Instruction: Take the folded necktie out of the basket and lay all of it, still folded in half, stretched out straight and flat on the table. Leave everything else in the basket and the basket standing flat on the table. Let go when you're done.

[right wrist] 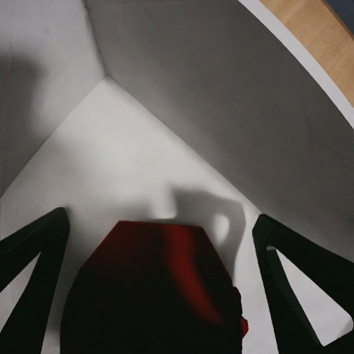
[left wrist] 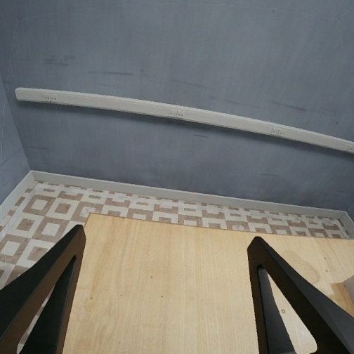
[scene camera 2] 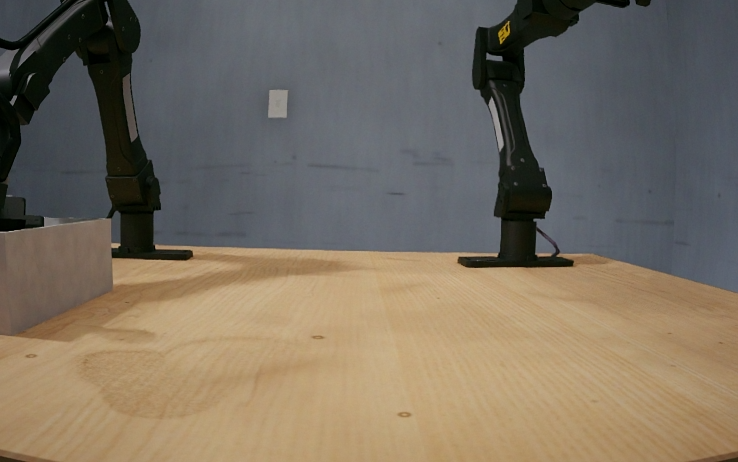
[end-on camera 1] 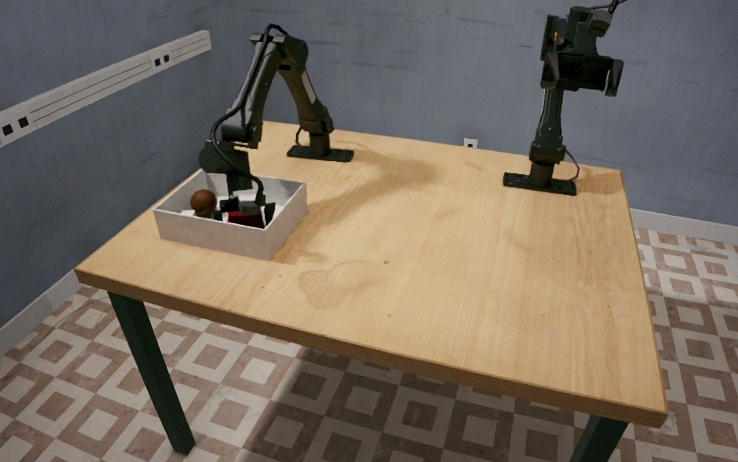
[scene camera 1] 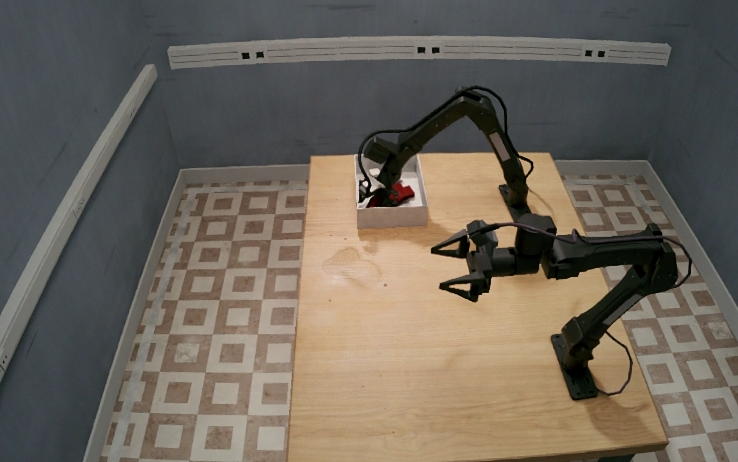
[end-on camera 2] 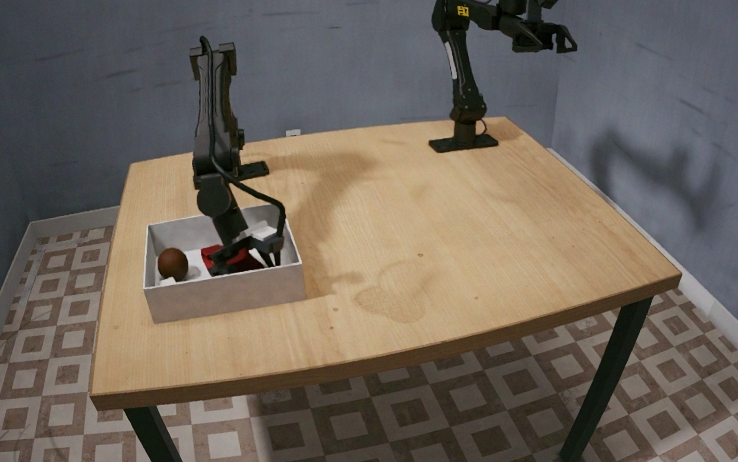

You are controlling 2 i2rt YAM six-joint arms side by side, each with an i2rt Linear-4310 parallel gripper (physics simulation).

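The red folded necktie [scene camera 1: 403, 192] [end-on camera 2: 211, 258] [right wrist: 150, 285] lies inside the white basket [scene camera 1: 391, 218] [scene camera 2: 59, 272] [end-on camera 1: 212, 239] [end-on camera 2: 228, 300], which stands flat on the table. In the right wrist view its angular end lies low between the fingers, mostly in dark shadow. My right gripper [right wrist: 165, 220] [end-on camera 2: 245, 266] is down inside the basket, open, with its fingers on either side of the necktie and not pressed on it. The arm hides part of the necktie. My left gripper [scene camera 1: 436, 268] [left wrist: 171, 237] is open and empty, high above the table.
A brown ball [end-on camera 1: 203, 201] [end-on camera 2: 172, 264] and white items [end-on camera 2: 264, 231] share the basket with the necktie. The basket's walls rise close around the right gripper. The wooden table [scene camera 1: 381, 337] extends to the side of the basket, with the left arm mounted at its far edge.
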